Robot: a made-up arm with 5 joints.
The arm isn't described. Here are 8 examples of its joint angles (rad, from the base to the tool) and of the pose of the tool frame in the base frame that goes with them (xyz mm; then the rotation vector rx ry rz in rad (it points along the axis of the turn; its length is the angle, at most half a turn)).
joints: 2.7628 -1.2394 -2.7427 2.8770 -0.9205
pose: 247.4 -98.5 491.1 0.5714 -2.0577 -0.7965
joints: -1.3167 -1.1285 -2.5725 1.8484 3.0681
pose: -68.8 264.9 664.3 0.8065 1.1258 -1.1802
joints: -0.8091 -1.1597 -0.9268 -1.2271 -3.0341
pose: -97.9 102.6 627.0 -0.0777 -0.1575 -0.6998
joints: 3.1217 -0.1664 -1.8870 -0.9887 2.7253
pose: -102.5 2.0 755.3 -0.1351 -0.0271 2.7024
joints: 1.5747 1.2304 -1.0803 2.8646 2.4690
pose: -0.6 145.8 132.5 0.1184 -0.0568 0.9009
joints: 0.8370 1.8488 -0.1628 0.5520 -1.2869
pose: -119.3 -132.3 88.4 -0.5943 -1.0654 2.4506
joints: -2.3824 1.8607 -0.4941 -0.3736 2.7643
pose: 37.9 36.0 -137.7 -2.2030 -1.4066 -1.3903
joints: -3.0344 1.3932 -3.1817 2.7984 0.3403
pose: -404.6 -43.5 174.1 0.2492 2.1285 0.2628
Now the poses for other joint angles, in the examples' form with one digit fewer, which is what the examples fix.
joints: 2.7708 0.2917 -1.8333 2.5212 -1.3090
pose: -278 108 335 -1.052 2.075 -0.923
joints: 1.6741 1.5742 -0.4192 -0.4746 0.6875
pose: -5 44 -124 2.195 1.180 -0.335
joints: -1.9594 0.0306 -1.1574 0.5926 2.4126
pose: -164 -401 351 1.686 2.385 -0.779
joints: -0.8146 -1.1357 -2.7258 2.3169 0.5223
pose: -182 193 600 1.660 -1.311 2.039
